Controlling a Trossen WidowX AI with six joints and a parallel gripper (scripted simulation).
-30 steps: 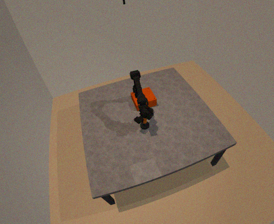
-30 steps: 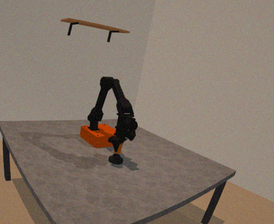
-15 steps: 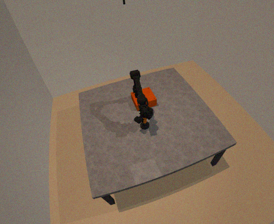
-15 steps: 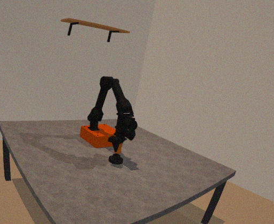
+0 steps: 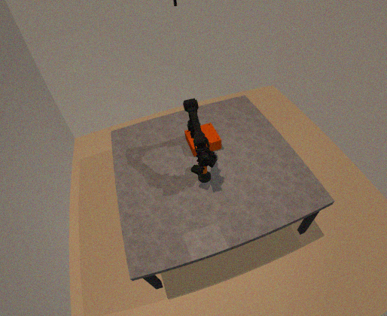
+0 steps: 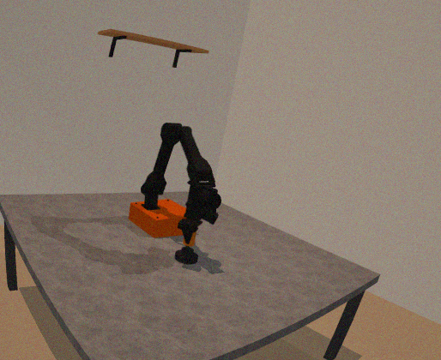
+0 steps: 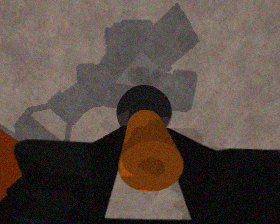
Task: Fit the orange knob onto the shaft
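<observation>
Now: the orange knob 20 mm above my gripper tip. From my gripper tip the other things lie so: dark round pedestal 40 mm below.
</observation>
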